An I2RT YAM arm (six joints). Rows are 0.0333 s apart.
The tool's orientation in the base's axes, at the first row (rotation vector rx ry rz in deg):
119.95, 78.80, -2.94
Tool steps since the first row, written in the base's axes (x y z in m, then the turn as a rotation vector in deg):
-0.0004, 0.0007, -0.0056, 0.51, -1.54, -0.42
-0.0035, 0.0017, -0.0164, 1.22, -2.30, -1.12
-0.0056, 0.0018, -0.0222, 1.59, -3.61, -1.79
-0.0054, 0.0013, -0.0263, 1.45, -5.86, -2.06
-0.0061, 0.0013, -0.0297, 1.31, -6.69, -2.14
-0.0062, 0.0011, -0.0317, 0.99, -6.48, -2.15
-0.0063, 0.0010, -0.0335, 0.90, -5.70, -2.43
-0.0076, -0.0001, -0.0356, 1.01, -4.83, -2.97
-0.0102, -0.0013, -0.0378, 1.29, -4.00, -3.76
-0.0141, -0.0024, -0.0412, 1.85, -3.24, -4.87
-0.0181, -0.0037, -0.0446, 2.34, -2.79, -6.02
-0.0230, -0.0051, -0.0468, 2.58, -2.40, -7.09
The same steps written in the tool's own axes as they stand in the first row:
0.0024, -0.0032, 0.0040, -0.87, 0.63, 1.28
0.0056, -0.0112, 0.0113, -0.92, 1.09, 2.45
0.0068, -0.0157, 0.0153, -1.58, 1.42, 3.77
0.0080, -0.0174, 0.0189, -3.38, 1.76, 5.11
0.0089, -0.0196, 0.0214, -4.09, 1.82, 5.56
0.0094, -0.0206, 0.0231, -4.07, 1.50, 5.37
0.0099, -0.0215, 0.0245, -3.37, 1.08, 5.16
0.0092, -0.0233, 0.0264, -2.42, 0.69, 5.18
0.0078, -0.0262, 0.0280, -1.33, 0.34, 5.47
0.0063, -0.0308, 0.0302, -0.06, 0.08, 6.13
0.0047, -0.0355, 0.0324, 0.94, -0.17, 6.97
0.0021, -0.0403, 0.0335, 1.75, -0.58, 7.70

